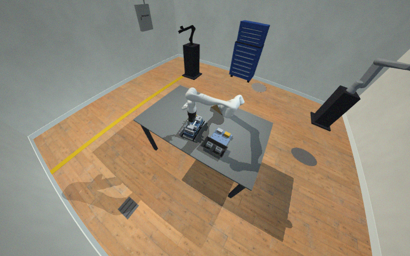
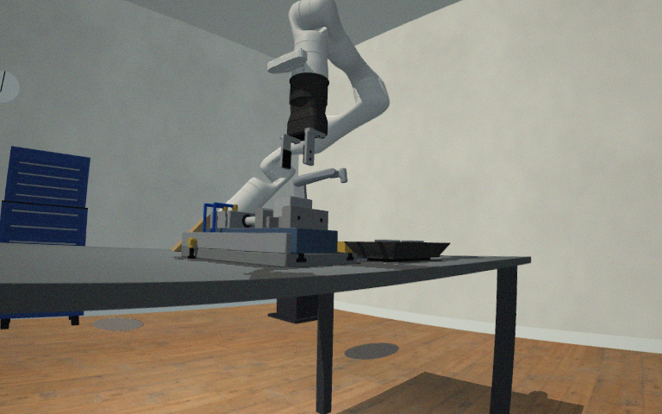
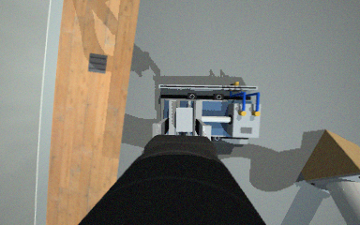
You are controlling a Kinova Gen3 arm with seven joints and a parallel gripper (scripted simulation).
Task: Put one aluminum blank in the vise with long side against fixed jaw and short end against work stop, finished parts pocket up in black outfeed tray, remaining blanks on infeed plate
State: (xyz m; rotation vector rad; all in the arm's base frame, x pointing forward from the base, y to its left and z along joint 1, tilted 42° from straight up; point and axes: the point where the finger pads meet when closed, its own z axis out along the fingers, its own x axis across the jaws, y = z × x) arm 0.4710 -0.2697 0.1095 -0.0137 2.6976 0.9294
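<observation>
Now: hand 9 cm above the gray blank. Also, from my hand: yellow brass blank (18 cm behind, 35 cm to the left, 17 cm below).
</observation>
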